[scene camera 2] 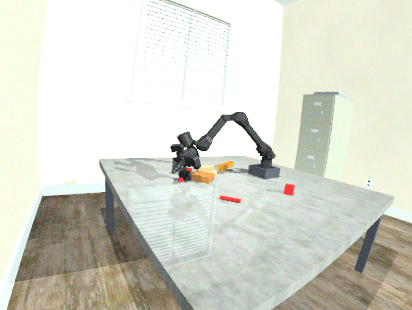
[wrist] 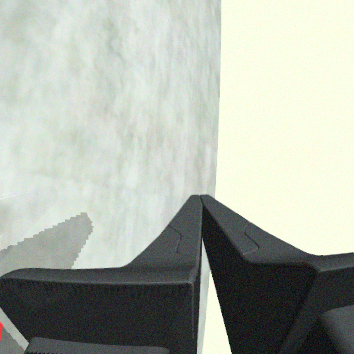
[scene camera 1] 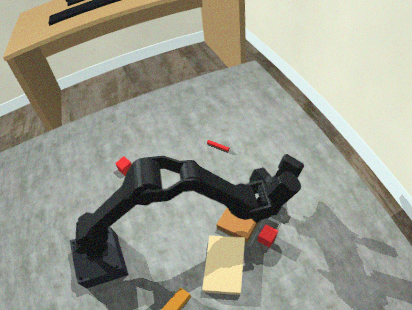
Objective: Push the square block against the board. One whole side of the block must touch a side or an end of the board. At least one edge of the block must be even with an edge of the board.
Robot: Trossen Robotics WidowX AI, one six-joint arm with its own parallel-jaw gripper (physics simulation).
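Places are measured from the arm's base along level axes (x back, y left, z down), in millimetres.
Where they show: gripper, fingertip midpoint: (scene camera 2: pixel 172 173) (wrist: pixel 198 202); arm's base at its link origin: (scene camera 2: pixel 266 167) (scene camera 1: pixel 96 247).
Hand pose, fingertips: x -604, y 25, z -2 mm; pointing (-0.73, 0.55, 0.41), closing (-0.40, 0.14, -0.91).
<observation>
Things, the pixels of their top centre, and the offset from my fingertips.
- orange-brown square block at its top centre: (scene camera 1: pixel 239 217) (scene camera 2: pixel 202 173) dx +189, dy -60, dz +29 mm
- cream board at its top centre: (scene camera 1: pixel 224 263) (scene camera 2: pixel 206 168) dx +278, dy -173, dz +29 mm
- smaller red cube at its top centre: (scene camera 2: pixel 180 178) dx +69, dy -58, dz +42 mm
- orange bar at its top centre: (scene camera 2: pixel 226 163) dx +490, dy -272, dz +27 mm
- red stick at its top centre: (scene camera 1: pixel 218 144) (scene camera 2: pixel 230 197) dx +146, dy +231, dz +44 mm
The orange-brown square block (scene camera 1: pixel 234 224) (scene camera 2: pixel 204 177) lies flat, partly under the arm in scene camera 1. The cream board (scene camera 1: pixel 224 265) (scene camera 2: pixel 208 169) lies beside it. The block is turned at an angle to the board's short end; one corner is close to the board's corner, and a narrow wedge widens away from it. Whether that corner touches, I cannot tell. My gripper (scene camera 2: pixel 185 175) (wrist: pixel 198 202) is shut and empty, low on the far side of the block from the arm's base. The arm hides the fingertips in scene camera 1. Neither block nor board shows in the wrist view.
A red cube (scene camera 1: pixel 268 235) (scene camera 2: pixel 189 170) stands beside the block, near the gripper. A smaller red cube (scene camera 2: pixel 181 180) is by the fingertips. An orange bar (scene camera 1: pixel 176 300) (scene camera 2: pixel 226 165), a red stick (scene camera 1: pixel 218 146) (scene camera 2: pixel 230 199) and another red cube (scene camera 1: pixel 123 165) (scene camera 2: pixel 289 189) lie farther off.
</observation>
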